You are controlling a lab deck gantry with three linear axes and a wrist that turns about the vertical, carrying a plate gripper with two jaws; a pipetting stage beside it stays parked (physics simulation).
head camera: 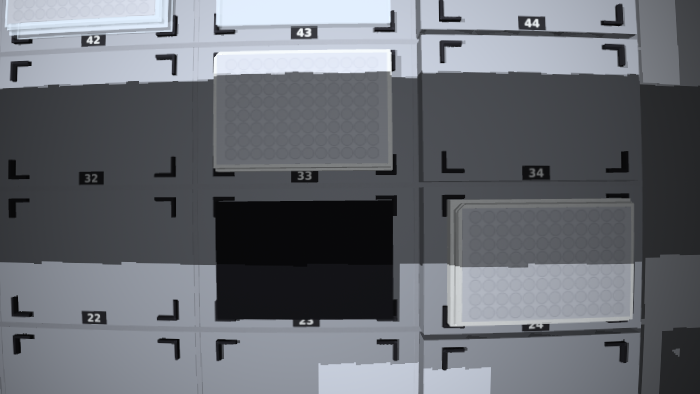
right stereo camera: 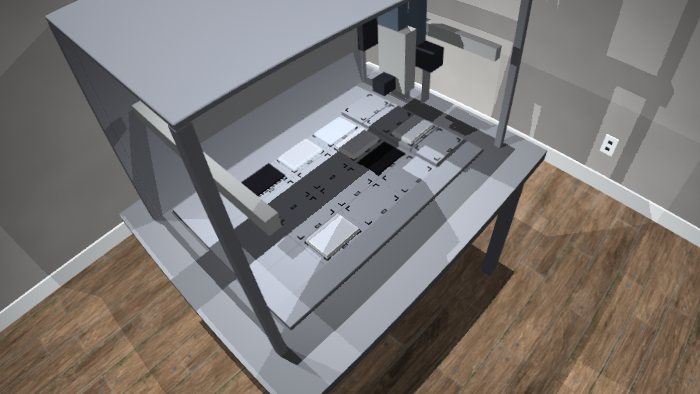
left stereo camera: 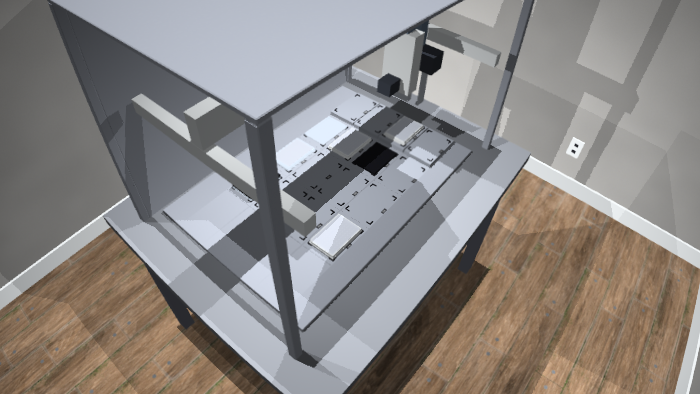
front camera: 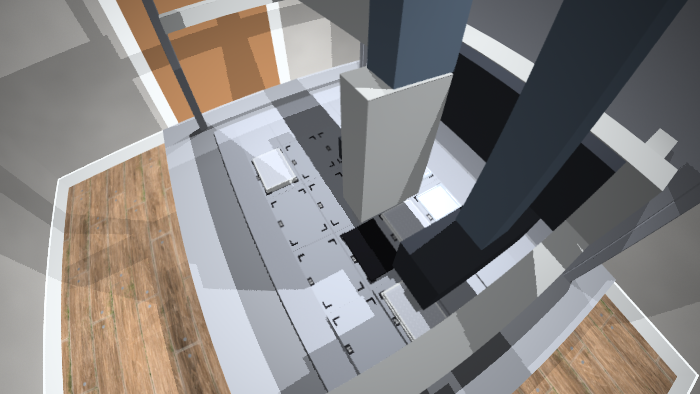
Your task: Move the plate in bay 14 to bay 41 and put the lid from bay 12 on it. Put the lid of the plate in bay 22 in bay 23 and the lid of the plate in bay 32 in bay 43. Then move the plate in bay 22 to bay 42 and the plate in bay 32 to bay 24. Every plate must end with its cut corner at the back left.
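Places are measured from the robot's base along level axes (x ahead, y right, z down), in metres.
Where they show: gripper, fingertip midpoint: (right stereo camera: 414,96); robot's base, link origin: (right stereo camera: 327,259) (left stereo camera: 332,260) (front camera: 252,162).
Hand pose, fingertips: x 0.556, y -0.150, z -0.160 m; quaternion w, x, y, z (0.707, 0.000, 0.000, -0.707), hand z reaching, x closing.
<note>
Each offset is from my fingertips to the top centre of the thing.
The black lid @(dx -0.492, dy -0.214, dz +0.143 m) (right stereo camera: 263,179) is in bay 41; the plate beneath is hard to make out. A pale plate @(dx -0.328, dy -0.214, dz +0.145 m) (head camera: 85,9) (right stereo camera: 300,154) stands in bay 42, its back cut off in the head view. A pale blue-white lid @(dx -0.164, dy -0.214, dz +0.152 m) (head camera: 303,11) (right stereo camera: 337,131) lies in bay 43. A black lid @(dx -0.164, dy +0.000, dz +0.152 m) (head camera: 304,260) (right stereo camera: 382,157) lies in bay 23. A clear plate @(dx +0.000, dy +0.000, dz +0.131 m) (head camera: 545,270) (right stereo camera: 417,131) stands in bay 24, cut corner at back left. Bays 22 and 32 hold no plate. My gripper (right stereo camera: 412,97) hangs raised at the far right; its rear finger is hidden, no plate shows at the visible finger.
A clear plate @(dx -0.164, dy -0.107, dz +0.145 m) (head camera: 303,117) (right stereo camera: 357,145) stands in bay 33, between the lids in bays 43 and 23. A pale plate @(dx -0.492, dy +0.107, dz +0.145 m) (left stereo camera: 336,235) (front camera: 274,169) stands in bay 11. The grey pipetting stage (front camera: 395,145) (right stereo camera: 395,60) hangs beside the gripper and hides part of it.
</note>
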